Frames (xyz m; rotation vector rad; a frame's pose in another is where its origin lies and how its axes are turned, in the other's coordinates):
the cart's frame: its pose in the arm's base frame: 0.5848 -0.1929 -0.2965 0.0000 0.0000 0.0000
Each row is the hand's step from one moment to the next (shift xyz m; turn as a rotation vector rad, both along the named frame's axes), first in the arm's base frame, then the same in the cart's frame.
Working: the arm's base frame: its pose in the cart's frame: -0.5848 0.1929 0.2965 0.0000 0.0000 0.0000

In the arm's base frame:
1: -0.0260 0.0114 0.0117 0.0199 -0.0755 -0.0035
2: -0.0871 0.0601 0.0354 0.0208 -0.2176 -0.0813
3: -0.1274 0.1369 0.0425 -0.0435 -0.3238 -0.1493
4: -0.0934 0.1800 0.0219 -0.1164 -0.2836 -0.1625
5: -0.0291 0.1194 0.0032 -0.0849 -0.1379 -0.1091
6: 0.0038 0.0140 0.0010 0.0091 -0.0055 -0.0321
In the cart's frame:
1: -0.0260 0.0114 0.0117 0.0199 -0.0755 -0.0035
2: -0.0871 0.0601 0.0354 0.0208 -0.2176 -0.0813
3: -0.1274 0.1369 0.0425 -0.0435 -0.3238 -0.1493
4: -0.0934 0.1800 0.0219 -0.1164 -0.2836 -0.1625
5: -0.0291 0.1194 0.0032 -0.0849 -0.1379 -0.1091
6: 0.0038 0.0140 0.0010 0.0091 -0.0055 -0.0321

